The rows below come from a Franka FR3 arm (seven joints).
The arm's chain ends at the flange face. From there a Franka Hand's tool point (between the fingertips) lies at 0.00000 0.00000 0.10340 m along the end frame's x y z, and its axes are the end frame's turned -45 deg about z.
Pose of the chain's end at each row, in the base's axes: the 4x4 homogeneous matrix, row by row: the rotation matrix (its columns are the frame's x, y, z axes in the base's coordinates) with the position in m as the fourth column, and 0 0 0 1 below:
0.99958, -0.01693, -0.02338, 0.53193; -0.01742, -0.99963, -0.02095, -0.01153; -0.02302, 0.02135, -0.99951, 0.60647; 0, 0, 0, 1
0.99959, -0.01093, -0.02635, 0.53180; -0.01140, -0.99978, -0.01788, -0.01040; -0.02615, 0.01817, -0.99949, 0.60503; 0, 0, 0, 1
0.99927, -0.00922, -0.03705, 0.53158; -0.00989, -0.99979, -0.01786, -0.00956; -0.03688, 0.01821, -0.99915, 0.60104; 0, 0, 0, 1
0.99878, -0.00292, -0.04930, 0.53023; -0.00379, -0.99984, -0.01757, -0.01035; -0.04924, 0.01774, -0.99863, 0.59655; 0, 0, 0, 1
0.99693, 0.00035, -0.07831, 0.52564; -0.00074, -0.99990, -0.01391, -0.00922; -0.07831, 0.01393, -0.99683, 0.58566; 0, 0, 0, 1
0.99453, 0.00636, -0.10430, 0.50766; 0.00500, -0.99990, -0.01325, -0.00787; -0.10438, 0.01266, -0.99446, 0.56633; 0, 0, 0, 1
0.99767, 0.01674, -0.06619, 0.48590; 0.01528, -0.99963, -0.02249, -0.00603; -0.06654, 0.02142, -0.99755, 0.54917; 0, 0, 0, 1
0.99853, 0.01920, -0.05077, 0.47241; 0.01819, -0.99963, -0.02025, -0.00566; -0.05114, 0.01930, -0.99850, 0.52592; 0, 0, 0, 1
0.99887, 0.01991, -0.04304, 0.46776; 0.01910, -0.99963, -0.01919, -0.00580; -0.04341, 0.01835, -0.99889, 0.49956; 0, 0, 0, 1
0.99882, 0.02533, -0.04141, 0.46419; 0.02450, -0.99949, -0.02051, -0.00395; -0.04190, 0.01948, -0.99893, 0.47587; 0, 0, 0, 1
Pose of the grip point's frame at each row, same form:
0.71878, 0.69484, -0.02338, 0.52951; 0.69453, -0.71916, -0.02095, -0.01370; -0.03137, -0.00118, -0.99951, 0.50312; 0, 0, 0, 1
0.71455, 0.69909, -0.02635, 0.52908; 0.69889, -0.71501, -0.01788, -0.01225; -0.03134, -0.00564, -0.99949, 0.50168; 0, 0, 0, 1
0.71311, 0.70007, -0.03705, 0.52775; 0.69997, -0.71395, -0.01786, -0.01141; -0.03895, -0.01320, -0.99915, 0.49773; 0, 0, 0, 1
0.70831, 0.70418, -0.04930, 0.52513; 0.70431, -0.70967, -0.01757, -0.01217; -0.04736, -0.02227, -0.99863, 0.49329; 0, 0, 0, 1
0.70469, 0.70518, -0.07831, 0.51754; 0.70651, -0.70756, -0.01391, -0.01066; -0.06522, -0.04552, -0.99683, 0.48259; 0, 0, 0, 1
0.69874, 0.70774, -0.10430, 0.49688; 0.71057, -0.70350, -0.01325, -0.00924; -0.08276, -0.06486, -0.99446, 0.46350; 0, 0, 0, 1
0.69362, 0.71730, -0.06619, 0.47906; 0.71765, -0.69604, -0.02249, -0.00836; -0.06220, -0.03190, -0.99755, 0.44602; 0, 0, 0, 1
0.69249, 0.71964, -0.05077, 0.46716; 0.71971, -0.69398, -0.02025, -0.00775; -0.04981, -0.02251, -0.99850, 0.42268; 0, 0, 0, 1
0.69223, 0.72039, -0.04304, 0.46331; 0.72035, -0.69334, -0.01919, -0.00778; -0.04367, -0.01772, -0.99889, 0.39627; 0, 0, 0, 1
0.68836, 0.72418, -0.04141, 0.45991; 0.72407, -0.68942, -0.02051, -0.00607; -0.04340, -0.01585, -0.99893, 0.37258; 0, 0, 0, 1

